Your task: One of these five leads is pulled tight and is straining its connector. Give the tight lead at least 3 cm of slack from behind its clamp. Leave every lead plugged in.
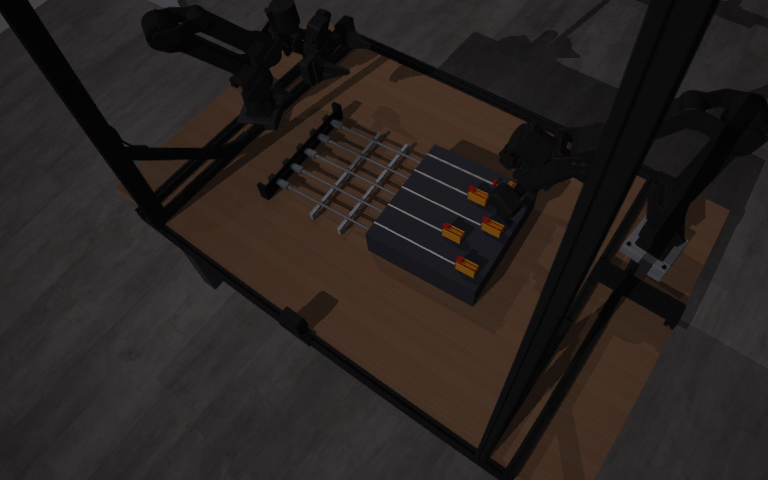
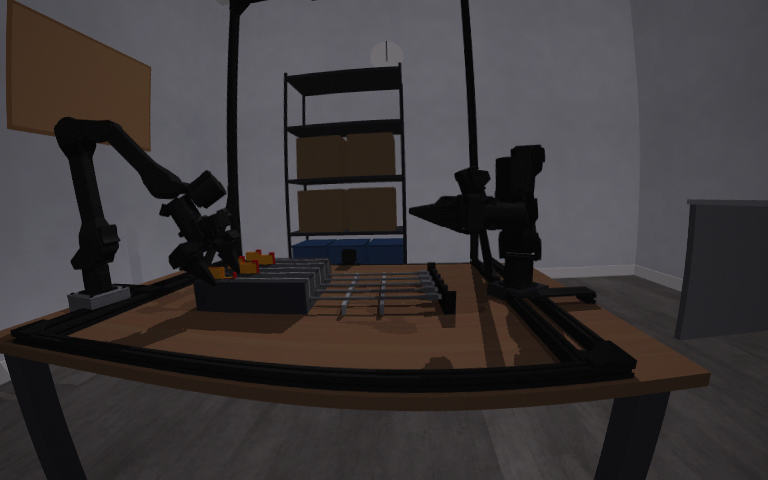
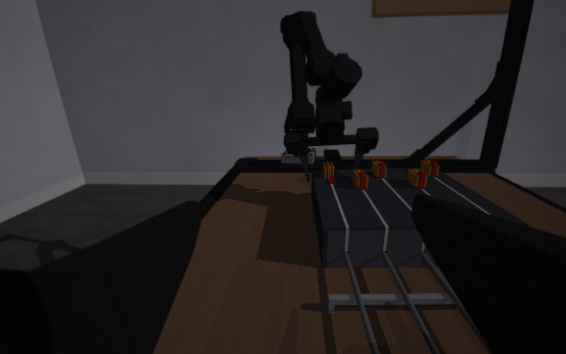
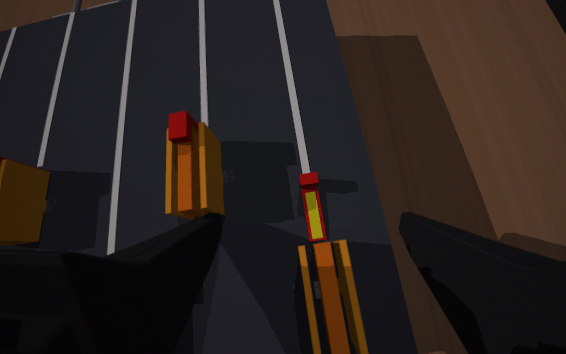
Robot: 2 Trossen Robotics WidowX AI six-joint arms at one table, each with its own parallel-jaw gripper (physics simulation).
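Note:
Five grey leads run from a black clamp rail across two grey bars onto a dark block, each ending at an orange connector. My right gripper is open and hangs over the end of the farthest lead. That lead's red plug lies between the spread fingers, partly out of its orange socket, with a yellow section showing. My left gripper is open, high beyond the clamp rail.
The neighbouring connector sits close to the right gripper's finger. A black frame surrounds the table. A shelf rack with boxes stands behind it.

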